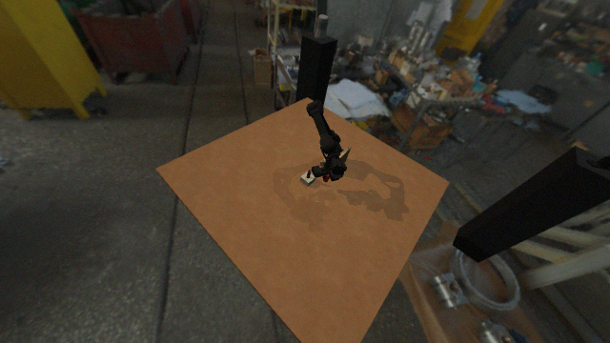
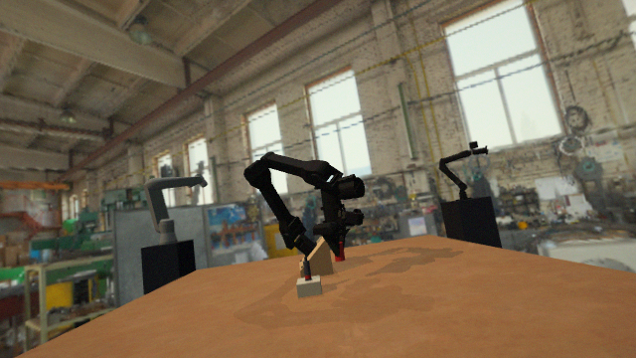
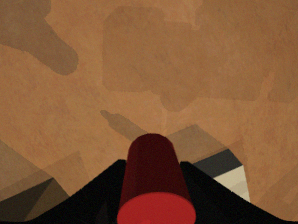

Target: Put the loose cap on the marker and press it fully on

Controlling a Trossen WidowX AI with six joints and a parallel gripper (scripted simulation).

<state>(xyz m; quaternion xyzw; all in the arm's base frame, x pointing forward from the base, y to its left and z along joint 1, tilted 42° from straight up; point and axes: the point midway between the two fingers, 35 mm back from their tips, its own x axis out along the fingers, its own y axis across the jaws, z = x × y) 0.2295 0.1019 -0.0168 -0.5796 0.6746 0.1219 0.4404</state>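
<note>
My gripper tip is 3 cm short of the holder block, 10 cm to the left of it and 7 cm above it. The rest, counted from my gripper tip: red cap: 1 cm above.
</note>
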